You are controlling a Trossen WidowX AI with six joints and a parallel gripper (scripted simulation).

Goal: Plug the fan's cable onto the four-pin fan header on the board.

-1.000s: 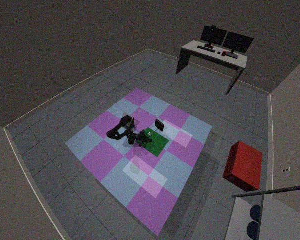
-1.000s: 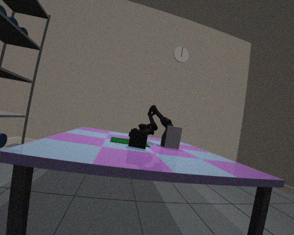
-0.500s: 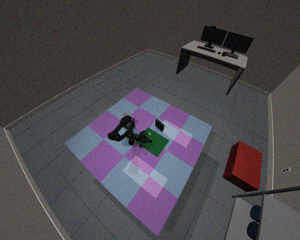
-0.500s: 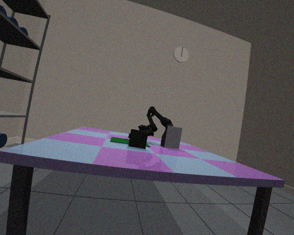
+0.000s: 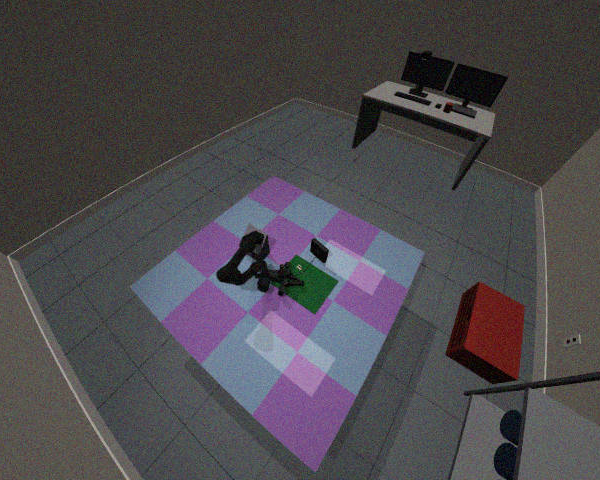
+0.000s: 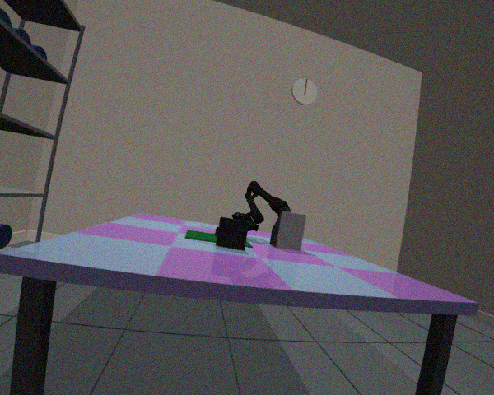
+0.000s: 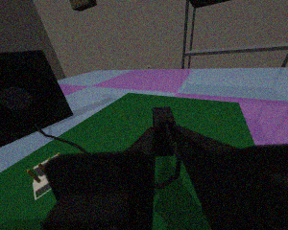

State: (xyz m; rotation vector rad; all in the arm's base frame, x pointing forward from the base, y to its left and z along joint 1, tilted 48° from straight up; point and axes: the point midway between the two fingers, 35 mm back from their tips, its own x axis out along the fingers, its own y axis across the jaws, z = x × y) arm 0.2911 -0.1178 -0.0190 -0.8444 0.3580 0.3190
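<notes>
Now: gripper tip 5 cm above the green board, 4 cm to the right of it and 1 cm short of it. Also, from my gripper tip: white four-pin fan header (9 cm to the left, 6 cm behind, 4 cm below); then black fan (22 cm to the left, 2 cm behind, 2 cm above); then dark fan plug (1 cm below, 1 cm ahead).
</notes>
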